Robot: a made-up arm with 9 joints. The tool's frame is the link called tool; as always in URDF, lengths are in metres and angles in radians.
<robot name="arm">
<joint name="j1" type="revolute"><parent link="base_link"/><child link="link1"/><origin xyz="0 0 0.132"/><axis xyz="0 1 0"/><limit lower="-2.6" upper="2.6" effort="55" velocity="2.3"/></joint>
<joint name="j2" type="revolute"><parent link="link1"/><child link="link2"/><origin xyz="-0.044 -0.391 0.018"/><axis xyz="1 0 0"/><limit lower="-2.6" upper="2.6" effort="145" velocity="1.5"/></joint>
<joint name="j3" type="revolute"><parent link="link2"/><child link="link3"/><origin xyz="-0.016 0.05 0.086"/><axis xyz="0 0 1"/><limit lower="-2.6" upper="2.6" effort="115" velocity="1.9"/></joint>
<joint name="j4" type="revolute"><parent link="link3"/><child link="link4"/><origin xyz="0.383 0.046 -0.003"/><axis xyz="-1 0 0"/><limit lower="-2.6" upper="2.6" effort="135" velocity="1.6"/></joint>
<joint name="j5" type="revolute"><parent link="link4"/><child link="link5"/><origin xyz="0.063 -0.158 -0.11"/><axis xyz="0 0 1"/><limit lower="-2.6" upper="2.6" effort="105" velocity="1.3"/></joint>
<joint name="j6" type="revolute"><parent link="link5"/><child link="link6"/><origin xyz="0.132 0.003 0.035"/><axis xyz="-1 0 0"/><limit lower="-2.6" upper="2.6" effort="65" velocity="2.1"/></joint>
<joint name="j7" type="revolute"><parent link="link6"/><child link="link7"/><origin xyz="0.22 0.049 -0.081"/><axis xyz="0 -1 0"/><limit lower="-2.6" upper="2.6" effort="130" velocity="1.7"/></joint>
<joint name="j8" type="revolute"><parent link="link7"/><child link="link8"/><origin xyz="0.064 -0.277 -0.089"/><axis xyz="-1 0 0"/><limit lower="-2.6" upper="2.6" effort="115" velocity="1.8"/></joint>
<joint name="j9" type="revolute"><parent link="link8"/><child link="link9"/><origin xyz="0.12 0.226 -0.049"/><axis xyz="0 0 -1"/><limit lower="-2.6" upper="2.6" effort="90" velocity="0.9"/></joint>
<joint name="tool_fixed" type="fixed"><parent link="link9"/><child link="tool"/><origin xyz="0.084 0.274 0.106"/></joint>
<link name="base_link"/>
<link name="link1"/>
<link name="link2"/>
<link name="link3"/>
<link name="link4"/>
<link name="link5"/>
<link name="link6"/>
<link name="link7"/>
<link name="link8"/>
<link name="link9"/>
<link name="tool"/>
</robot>
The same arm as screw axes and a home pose.
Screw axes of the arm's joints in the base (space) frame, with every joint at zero. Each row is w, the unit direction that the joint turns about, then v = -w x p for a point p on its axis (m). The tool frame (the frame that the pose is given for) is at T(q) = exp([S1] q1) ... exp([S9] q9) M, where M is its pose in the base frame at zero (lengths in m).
S1: w 0 1 0 v -0.132 0 0
S2: w 1 0 0 v 0 0.15 0.391
S3: w 0 0 1 v -0.341 0.06 0
S4: w -1 0 0 v 0 -0.233 -0.295
S5: w 0 0 1 v -0.453 -0.386 0
S6: w -1 0 0 v 0 -0.158 -0.45
S7: w 0 -1 0 v 0.077 0 -0.738
S8: w -1 0 0 v 0 0.012 -0.678
S9: w 0 0 -1 v 0.452 0.922 0
M: xyz 1.006 -0.178 0.045 (m) rpy 0 0 0 (rad, as in URDF)
Joint limits (rad, base to tool): -2.6..2.6 -2.6..2.6 -2.6..2.6 -2.6..2.6 -2.6..2.6 -2.6..2.6 -2.6..2.6 -2.6..2.6 -2.6..2.6

